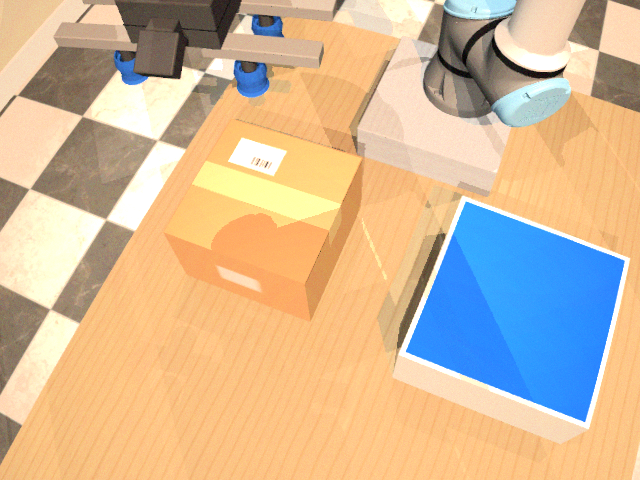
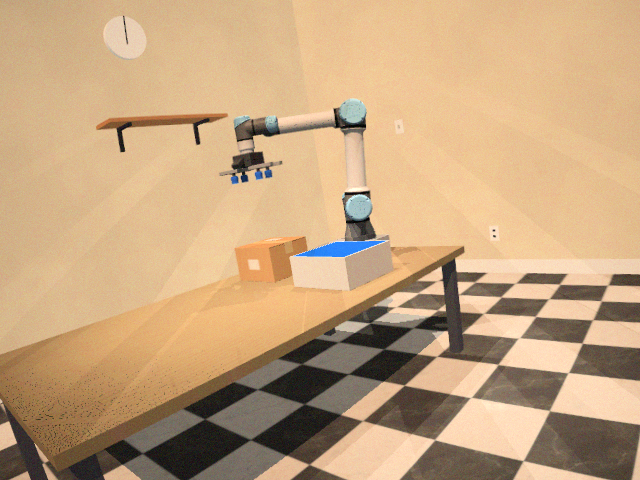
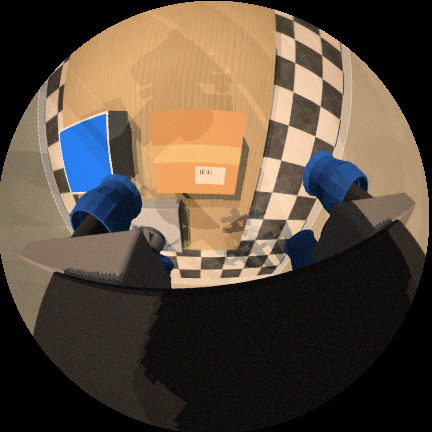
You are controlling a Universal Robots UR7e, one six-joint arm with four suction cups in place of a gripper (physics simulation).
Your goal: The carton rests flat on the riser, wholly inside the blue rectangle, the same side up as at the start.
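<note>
The closed brown carton (image 1: 258,201) (image 2: 258,266) (image 3: 197,135) rests flat on the table, with a pale tape strip and a white barcode label on its top. Beside it, with a gap between, stands the white riser (image 1: 485,401) (image 2: 319,271) (image 3: 120,150). The blue rectangle (image 1: 522,310) (image 2: 341,249) (image 3: 86,155) covers nearly all of its top, inside a thin white border, and nothing rests on it. My gripper (image 1: 193,67) (image 2: 251,176) (image 3: 225,220) is open and empty, its four blue suction cups pointing down. It hangs well above the table, higher than the carton and touching nothing.
The arm's grey base block (image 1: 429,134) (image 3: 160,215) stands on the wooden table (image 1: 232,392) (image 2: 196,320) (image 3: 200,60), near both carton and riser. A wall shelf (image 2: 162,120) is behind the arm. The checkered floor (image 2: 496,382) lies beyond the table's edge.
</note>
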